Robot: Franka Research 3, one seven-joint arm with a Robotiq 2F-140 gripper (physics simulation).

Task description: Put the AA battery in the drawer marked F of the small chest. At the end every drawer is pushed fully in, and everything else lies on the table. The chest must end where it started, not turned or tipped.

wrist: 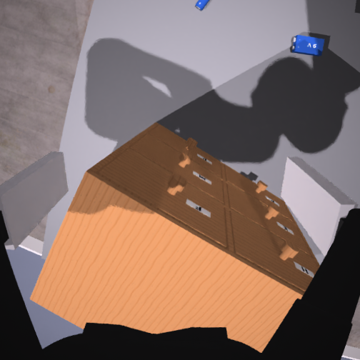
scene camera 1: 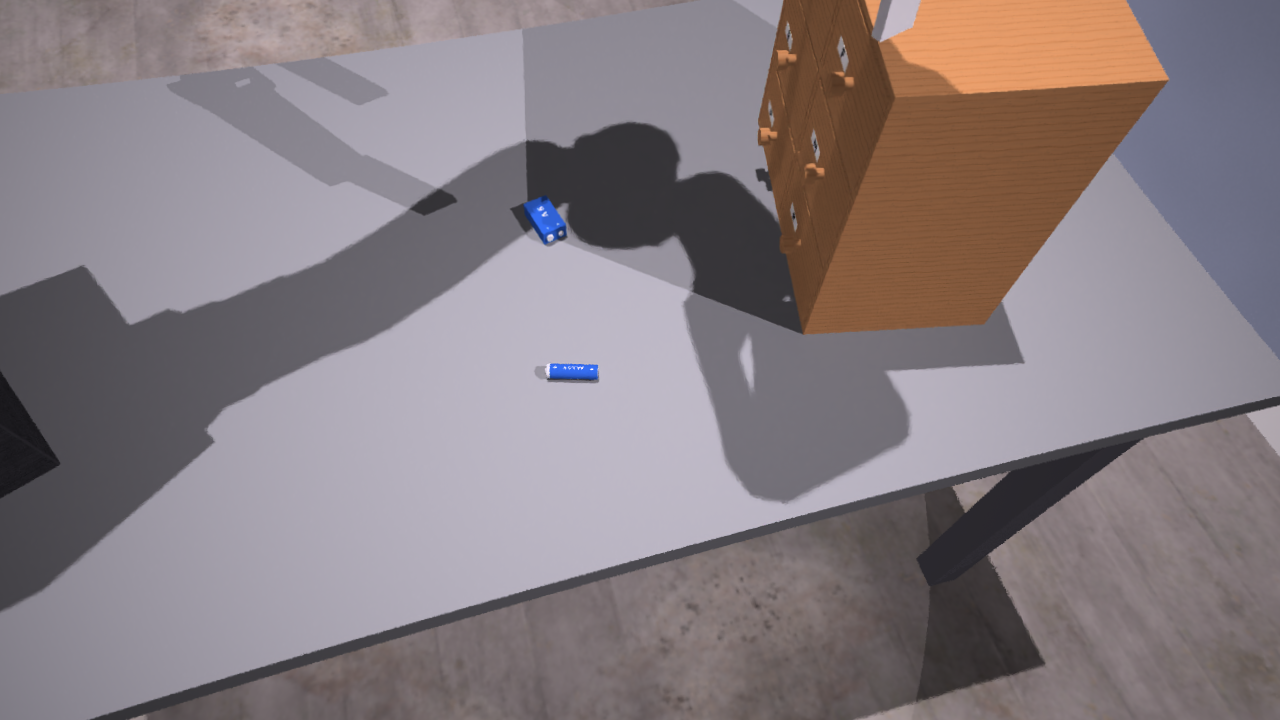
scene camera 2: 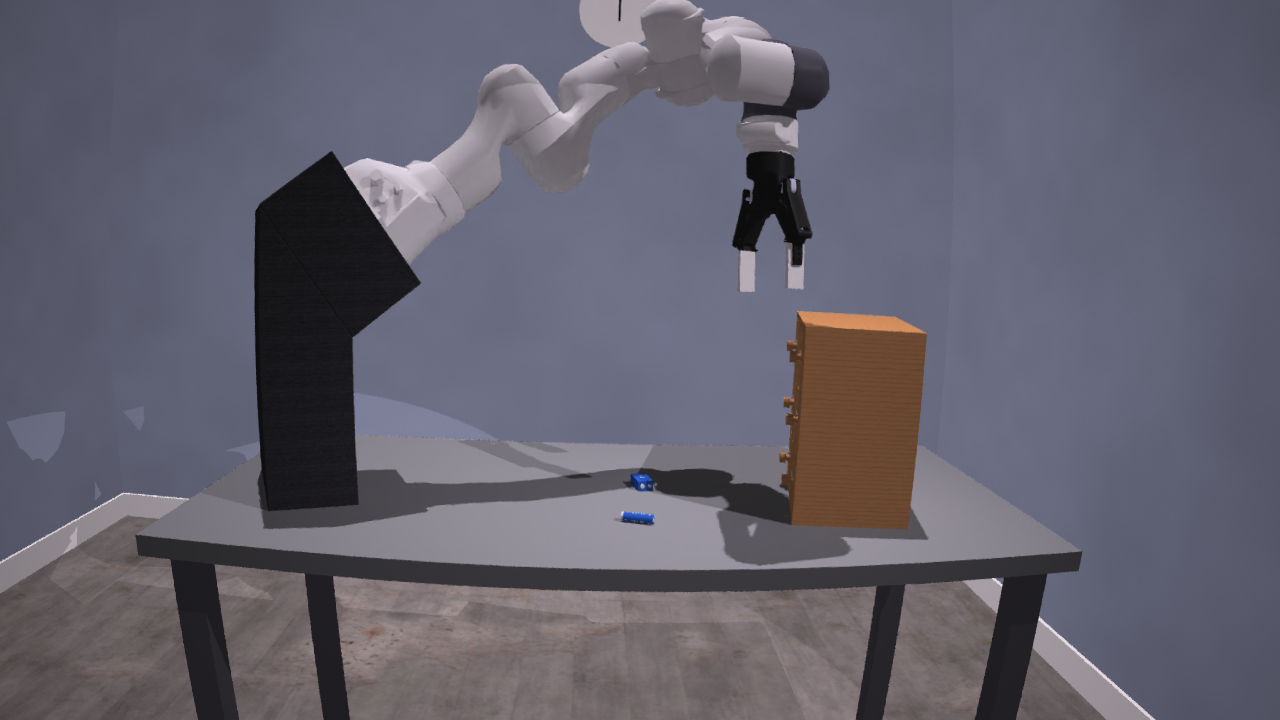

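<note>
The blue AA battery (scene camera 1: pixel 572 371) (scene camera 2: pixel 637 517) (wrist: pixel 202 4) lies on its side on the table (scene camera 1: pixel 358 519) (scene camera 2: pixel 608 578), in front of the chest's drawer side; the wrist view shows part of it at the top edge. The orange wooden chest (scene camera 1: pixel 984 205) (scene camera 2: pixel 859 420) (wrist: pixel 165 270) stands upright. Its knobbed drawers are in two columns and look flush. The label letters are too small to read surely, so I cannot tell which drawer is F. My gripper (scene camera 2: pixel 770 288) (wrist: pixel 173 173) is open and empty, above the chest's top and near its drawer side.
A blue 9V battery (scene camera 1: pixel 545 219) (scene camera 2: pixel 641 481) (wrist: pixel 308 45) lies on the table, farther back than the AA battery in the second scene view. The black robot pedestal (scene camera 2: pixel 308 385) stands at the table's left end. The arm's shadow falls across the table and part of the chest.
</note>
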